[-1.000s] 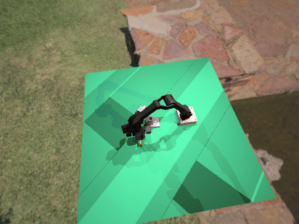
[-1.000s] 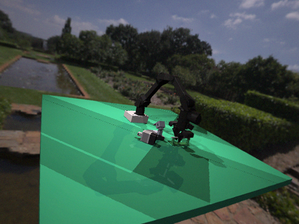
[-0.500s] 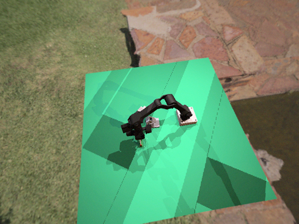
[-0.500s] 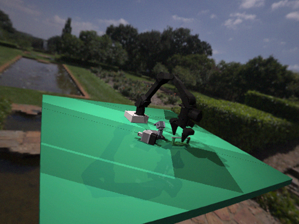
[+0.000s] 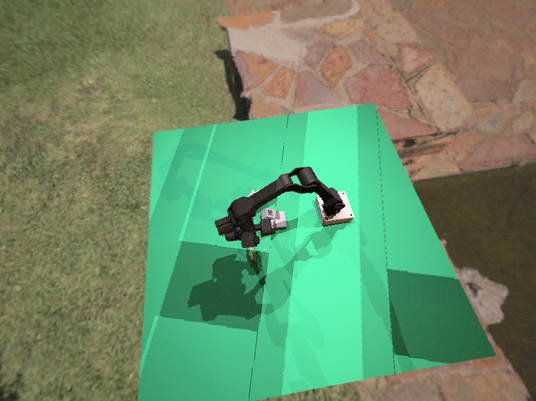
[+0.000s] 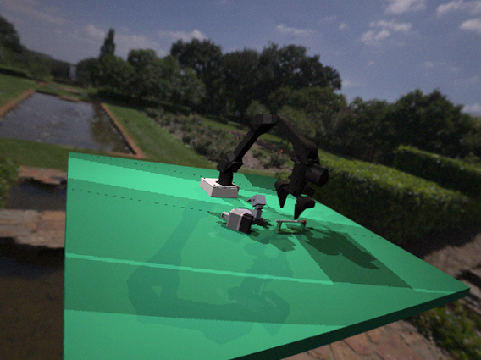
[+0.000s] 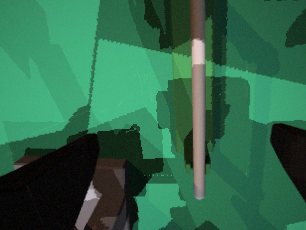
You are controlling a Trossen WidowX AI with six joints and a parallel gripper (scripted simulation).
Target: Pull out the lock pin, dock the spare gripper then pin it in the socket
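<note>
My gripper tip is now 10 mm short of the green cradle, 20 mm to the right of it and 50 mm above it. Also, from my gripper tip: grey mount 110 mm behind, 70 mm to the right, 20 mm below; then spare gripper 70 mm behind, 190 mm to the right, 40 mm below.
</note>
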